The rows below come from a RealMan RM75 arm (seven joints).
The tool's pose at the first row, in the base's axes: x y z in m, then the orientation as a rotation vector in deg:
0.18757 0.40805 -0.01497 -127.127 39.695 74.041
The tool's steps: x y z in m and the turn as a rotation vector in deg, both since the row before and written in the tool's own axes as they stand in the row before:
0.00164 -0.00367 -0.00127 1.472 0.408 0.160
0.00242 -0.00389 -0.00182 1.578 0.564 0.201
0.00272 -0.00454 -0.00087 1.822 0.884 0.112
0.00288 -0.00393 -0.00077 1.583 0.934 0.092
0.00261 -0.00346 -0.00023 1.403 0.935 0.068
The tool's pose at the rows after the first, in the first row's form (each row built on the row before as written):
0.19142 0.40973 -0.01532 -126.262 40.766 72.790
0.19613 0.41098 -0.01604 -125.419 41.980 71.335
0.20088 0.41314 -0.01729 -124.618 43.310 69.362
0.20531 0.41476 -0.01875 -124.028 44.507 67.481
0.20905 0.41637 -0.02024 -123.568 45.581 65.702

